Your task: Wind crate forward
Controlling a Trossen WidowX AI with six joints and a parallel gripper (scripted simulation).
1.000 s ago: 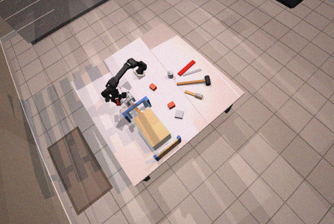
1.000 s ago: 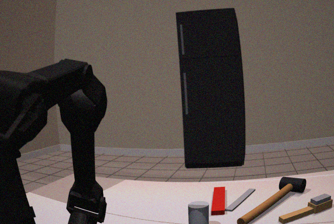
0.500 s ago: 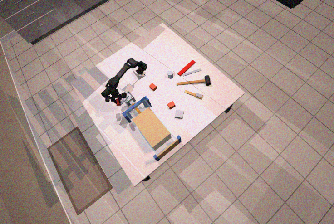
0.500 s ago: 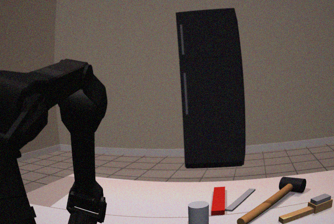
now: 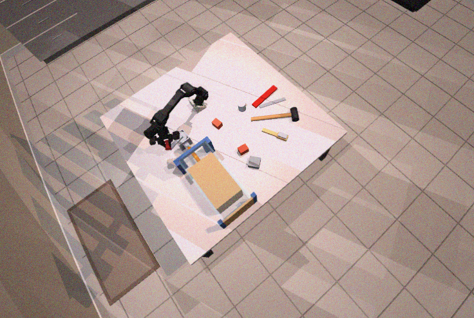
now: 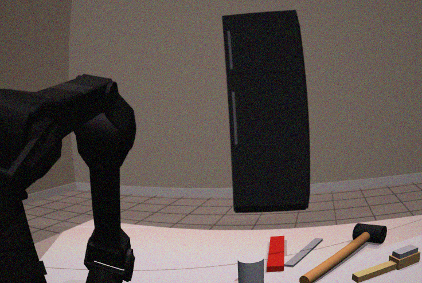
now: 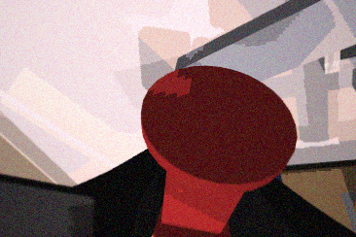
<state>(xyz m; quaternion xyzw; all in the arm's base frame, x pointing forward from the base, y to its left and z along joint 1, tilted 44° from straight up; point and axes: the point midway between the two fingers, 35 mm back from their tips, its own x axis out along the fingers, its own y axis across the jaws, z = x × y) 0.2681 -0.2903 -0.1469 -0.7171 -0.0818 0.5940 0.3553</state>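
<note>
My gripper tip is now 3 cm past the winch handle, 4 cm to the right of it and 3 cm above it. Also, from my gripper tip: clear-panelled cubby (35 cm ahead, 16 cm to the left, 2 cm below); grey hand winch (7 cm behind, 9 cm to the left, 10 cm below); red knob (1 cm behind).
</note>
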